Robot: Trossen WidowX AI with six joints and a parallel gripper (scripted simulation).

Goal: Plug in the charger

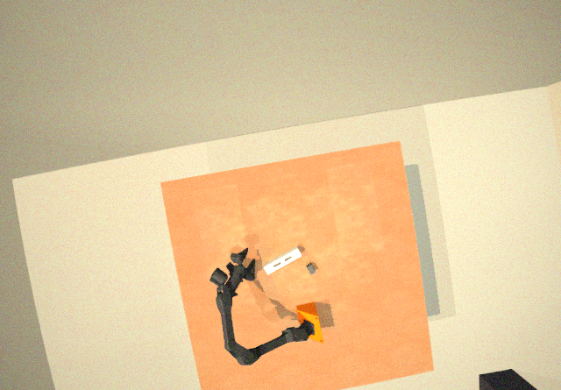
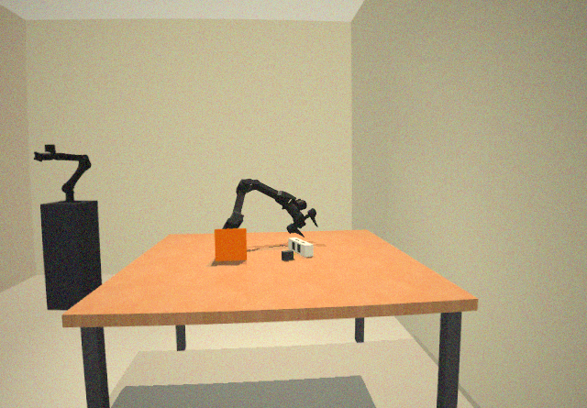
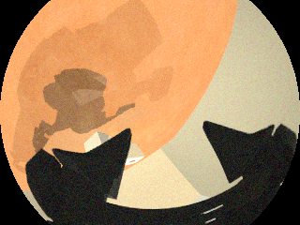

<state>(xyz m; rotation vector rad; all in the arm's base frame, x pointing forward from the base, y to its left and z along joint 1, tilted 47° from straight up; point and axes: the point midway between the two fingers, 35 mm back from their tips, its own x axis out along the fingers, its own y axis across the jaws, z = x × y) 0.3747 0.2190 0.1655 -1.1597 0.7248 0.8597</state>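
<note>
The two-prong charger lies 110 mm behind my gripper tip, 290 mm to the right of it and 50 mm below it.
</note>
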